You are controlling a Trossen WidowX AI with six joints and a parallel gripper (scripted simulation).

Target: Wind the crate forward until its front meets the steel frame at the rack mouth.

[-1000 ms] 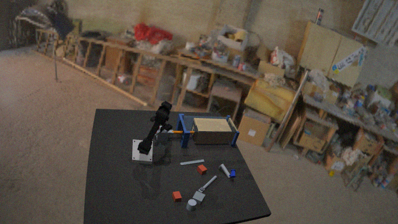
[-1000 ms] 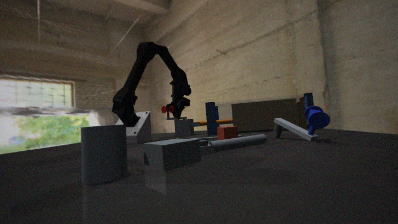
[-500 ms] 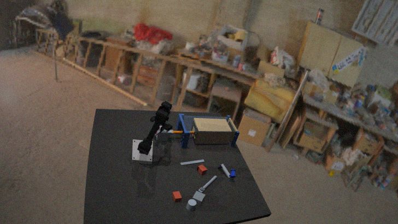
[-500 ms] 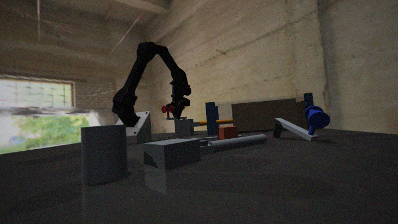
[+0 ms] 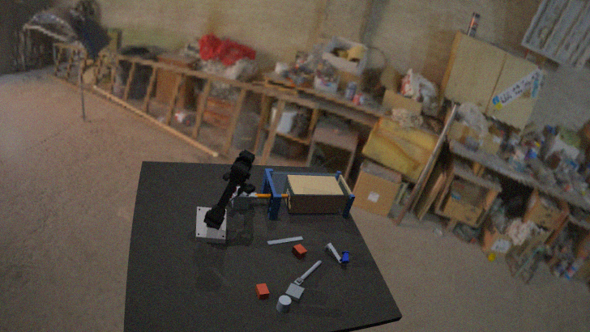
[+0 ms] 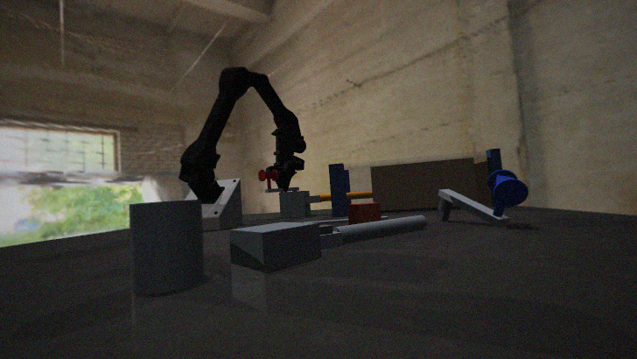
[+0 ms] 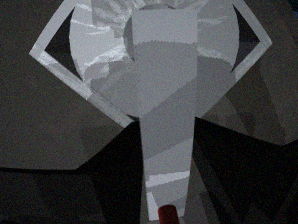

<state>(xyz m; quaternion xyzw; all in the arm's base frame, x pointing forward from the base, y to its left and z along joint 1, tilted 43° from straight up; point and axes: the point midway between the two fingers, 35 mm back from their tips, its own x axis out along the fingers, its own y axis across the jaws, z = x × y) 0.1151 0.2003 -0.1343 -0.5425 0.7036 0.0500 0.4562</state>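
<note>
Right now my gripper tip is 3 cm past the red knob, 5 cm to the left of it and 5 cm below it. From my gripper tip the other things lie so: grey winch 1 cm ahead, 3 cm to the left, 6 cm below; grey bar 27 cm ahead, 23 cm to the right, 9 cm below; clear-panelled cubby 43 cm ahead, 10 cm to the left, 3 cm above.
</note>
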